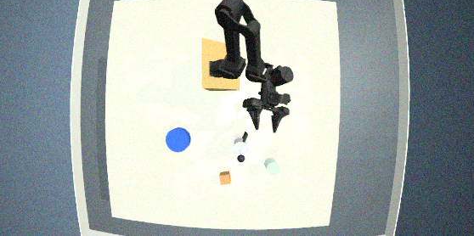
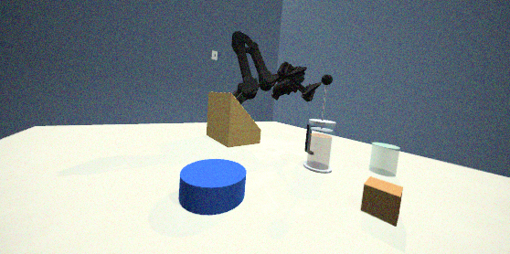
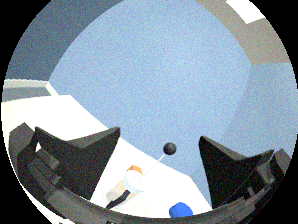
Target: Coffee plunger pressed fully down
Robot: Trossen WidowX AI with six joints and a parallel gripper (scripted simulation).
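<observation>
Right now the coffee press is 16 cm below my gripper tip, 9 cm ahead of it and 8 cm to the right of it.
</observation>
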